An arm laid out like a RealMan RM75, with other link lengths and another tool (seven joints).
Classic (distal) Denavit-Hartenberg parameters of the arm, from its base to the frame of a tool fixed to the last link. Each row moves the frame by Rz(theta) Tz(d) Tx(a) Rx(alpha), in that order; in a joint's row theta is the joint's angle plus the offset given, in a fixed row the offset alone. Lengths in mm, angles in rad.
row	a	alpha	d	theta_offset
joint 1	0	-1.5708	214	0
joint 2	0	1.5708	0	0
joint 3	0	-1.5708	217.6	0
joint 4	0	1.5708	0	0
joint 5	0	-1.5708	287.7	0
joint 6	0	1.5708	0	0
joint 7	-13.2	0.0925	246.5	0.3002
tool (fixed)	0	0	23.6	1.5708
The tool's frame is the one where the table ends.
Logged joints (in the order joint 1, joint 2, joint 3, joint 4, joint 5, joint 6, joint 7), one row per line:
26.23 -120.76 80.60 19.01 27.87 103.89 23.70
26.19 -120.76 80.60 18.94 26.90 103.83 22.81
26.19 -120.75 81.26 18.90 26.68 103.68 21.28
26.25 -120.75 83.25 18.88 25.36 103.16 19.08
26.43 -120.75 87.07 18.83 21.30 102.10 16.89
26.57 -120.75 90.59 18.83 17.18 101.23 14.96
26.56 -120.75 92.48 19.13 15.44 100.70 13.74
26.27 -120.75 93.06 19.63 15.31 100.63 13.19
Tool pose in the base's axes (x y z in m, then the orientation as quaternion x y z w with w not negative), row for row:
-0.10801 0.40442 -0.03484 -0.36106 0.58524 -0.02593 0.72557
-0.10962 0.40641 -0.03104 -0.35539 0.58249 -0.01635 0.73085
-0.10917 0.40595 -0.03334 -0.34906 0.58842 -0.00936 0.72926
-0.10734 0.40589 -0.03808 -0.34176 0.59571 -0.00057 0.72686
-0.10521 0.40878 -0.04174 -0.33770 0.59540 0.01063 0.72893
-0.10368 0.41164 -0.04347 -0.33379 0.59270 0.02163 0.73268
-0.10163 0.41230 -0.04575 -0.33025 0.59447 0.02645 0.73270
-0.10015 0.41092 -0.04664 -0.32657 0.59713 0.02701 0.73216
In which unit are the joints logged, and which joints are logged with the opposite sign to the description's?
The joints are logged in degrees. Opposite sign: joint 1, joint 7.
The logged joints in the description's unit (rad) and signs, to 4 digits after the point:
-0.4578 -2.1077 1.4067 0.3318 0.4864 1.8132 -0.4136
-0.4571 -2.1077 1.4067 0.3306 0.4695 1.8122 -0.3981
-0.4571 -2.1075 1.4183 0.3299 0.4657 1.8096 -0.3714
-0.4581 -2.1075 1.4530 0.3295 0.4426 1.8005 -0.3330
-0.4613 -2.1075 1.5197 0.3286 0.3718 1.7820 -0.2948
-0.4637 -2.1075 1.5811 0.3286 0.2998 1.7668 -0.2611
-0.4636 -2.1075 1.6141 0.3339 0.2695 1.7575 -0.2398
-0.4585 -2.1075 1.6242 0.3426 0.2672 1.7563 -0.2302

